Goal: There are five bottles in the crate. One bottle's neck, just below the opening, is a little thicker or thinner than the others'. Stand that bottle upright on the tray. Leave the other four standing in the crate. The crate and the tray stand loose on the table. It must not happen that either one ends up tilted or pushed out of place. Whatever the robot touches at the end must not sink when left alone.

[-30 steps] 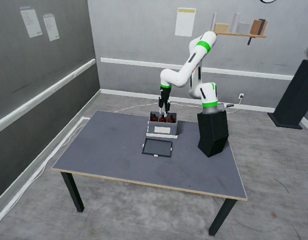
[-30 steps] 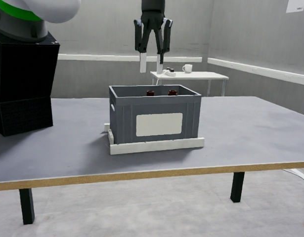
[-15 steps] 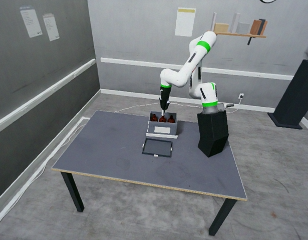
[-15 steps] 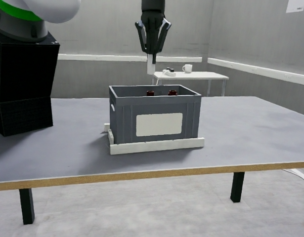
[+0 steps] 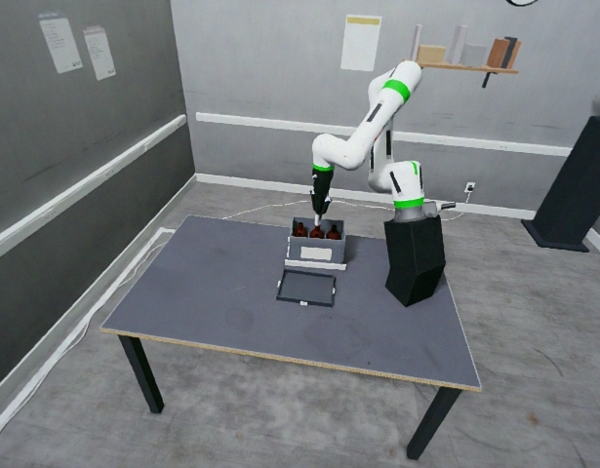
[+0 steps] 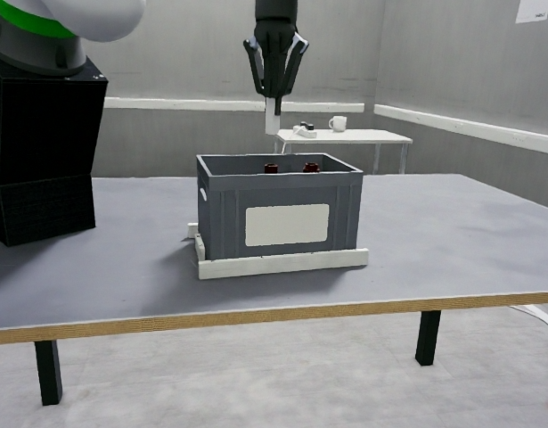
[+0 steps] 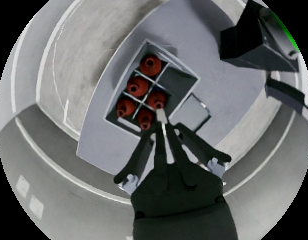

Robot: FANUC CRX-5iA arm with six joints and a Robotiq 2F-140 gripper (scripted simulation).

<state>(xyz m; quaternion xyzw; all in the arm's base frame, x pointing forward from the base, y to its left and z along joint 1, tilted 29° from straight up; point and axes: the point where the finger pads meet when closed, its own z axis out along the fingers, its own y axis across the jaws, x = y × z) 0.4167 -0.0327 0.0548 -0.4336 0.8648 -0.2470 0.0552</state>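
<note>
Right now my hand is 170 mm above the grey crate and 40 mm to the left of it. Also, from my hand: dark tray: 240 mm below, 220 mm to the left, 20 mm ahead.
</note>
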